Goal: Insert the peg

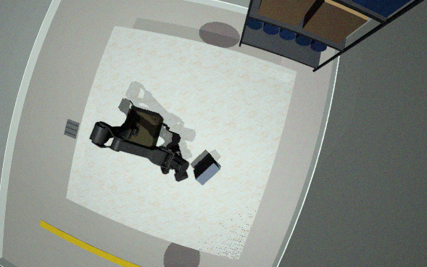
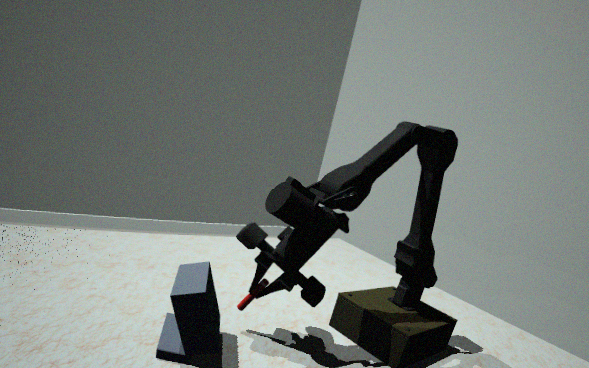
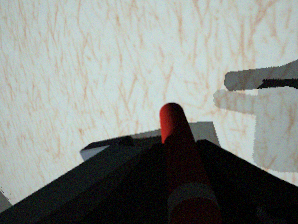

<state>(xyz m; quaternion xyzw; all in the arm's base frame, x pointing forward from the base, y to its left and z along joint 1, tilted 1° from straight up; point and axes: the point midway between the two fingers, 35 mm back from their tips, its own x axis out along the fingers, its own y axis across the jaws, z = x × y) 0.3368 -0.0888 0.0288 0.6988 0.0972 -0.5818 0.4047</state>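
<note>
The sloped panel lies 12 cm ahead of my gripper tip, 3 cm to the left of it and 1 cm below it. The rest, counted from my gripper tip: red peg (1 cm behind, 1 cm above).
</note>
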